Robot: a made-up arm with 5 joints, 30 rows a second.
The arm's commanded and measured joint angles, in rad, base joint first. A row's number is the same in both.
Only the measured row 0 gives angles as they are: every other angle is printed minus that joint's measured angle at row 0.
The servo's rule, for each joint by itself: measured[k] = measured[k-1] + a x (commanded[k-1-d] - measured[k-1]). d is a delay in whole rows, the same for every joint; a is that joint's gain. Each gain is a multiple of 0.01, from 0.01 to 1. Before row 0 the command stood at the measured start. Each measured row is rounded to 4 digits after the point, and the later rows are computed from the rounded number. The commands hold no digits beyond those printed.
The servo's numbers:
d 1
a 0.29 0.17 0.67 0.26 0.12
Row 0, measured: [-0.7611 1.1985 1.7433 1.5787 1.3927]
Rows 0 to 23, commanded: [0.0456 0.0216 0.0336 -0.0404 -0.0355]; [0.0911 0.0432 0.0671 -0.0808 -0.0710]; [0.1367 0.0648 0.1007 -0.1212 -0.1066]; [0.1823 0.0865 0.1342 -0.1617 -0.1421]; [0.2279 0.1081 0.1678 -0.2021 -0.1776]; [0.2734 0.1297 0.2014 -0.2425 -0.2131]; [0.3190 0.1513 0.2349 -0.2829 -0.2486]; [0.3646 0.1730 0.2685 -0.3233 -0.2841]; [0.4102 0.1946 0.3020 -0.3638 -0.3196]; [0.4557 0.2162 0.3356 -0.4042 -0.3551]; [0.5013 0.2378 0.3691 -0.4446 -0.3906]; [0.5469 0.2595 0.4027 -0.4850 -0.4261]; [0.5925 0.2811 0.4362 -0.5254 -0.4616]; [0.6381 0.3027 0.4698 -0.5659 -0.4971]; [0.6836 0.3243 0.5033 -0.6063 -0.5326]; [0.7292 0.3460 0.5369 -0.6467 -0.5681]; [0.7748 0.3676 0.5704 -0.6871 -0.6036]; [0.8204 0.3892 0.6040 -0.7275 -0.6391]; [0.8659 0.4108 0.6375 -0.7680 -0.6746]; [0.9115 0.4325 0.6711 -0.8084 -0.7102]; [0.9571 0.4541 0.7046 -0.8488 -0.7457]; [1.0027 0.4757 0.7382 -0.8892 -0.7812]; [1.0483 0.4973 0.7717 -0.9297 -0.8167]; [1.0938 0.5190 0.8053 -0.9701 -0.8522]
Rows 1 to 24, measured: [0.0000 0.0000 0.0000 0.0000 0.0000]; [0.0132 0.0037 0.0225 -0.0105 -0.0043]; [0.0358 0.0104 0.0524 -0.0288 -0.0123]; [0.0651 0.0196 0.0848 -0.0528 -0.0236]; [0.0991 0.0310 0.1179 -0.0811 -0.0378]; [0.1365 0.0441 0.1513 -0.1126 -0.0546]; [0.1762 0.0587 0.1849 -0.1464 -0.0736]; [0.2176 0.0744 0.2184 -0.1819 -0.0946]; [0.2602 0.0912 0.2520 -0.2187 -0.1173]; [0.3037 0.1088 0.2855 -0.2564 -0.1416]; [0.3478 0.1271 0.3191 -0.2948 -0.1672]; [0.3923 0.1459 0.3526 -0.3337 -0.1940]; [0.4371 0.1652 0.3862 -0.3730 -0.2219]; [0.4822 0.1849 0.4197 -0.4126 -0.2507]; [0.5274 0.2049 0.4533 -0.4525 -0.2803]; [0.5727 0.2252 0.4868 -0.4925 -0.3106]; [0.6181 0.2457 0.5204 -0.5326 -0.3415]; [0.6635 0.2664 0.5539 -0.5728 -0.3730]; [0.7090 0.2873 0.5875 -0.6130 -0.4049]; [0.7545 0.3083 0.6210 -0.6533 -0.4373]; [0.8000 0.3294 0.6546 -0.6936 -0.4700]; [0.8456 0.3506 0.6881 -0.7340 -0.5031]; [0.8912 0.3719 0.7217 -0.7744 -0.5365]; [0.9368 0.3932 0.7552 -0.8148 -0.5701]
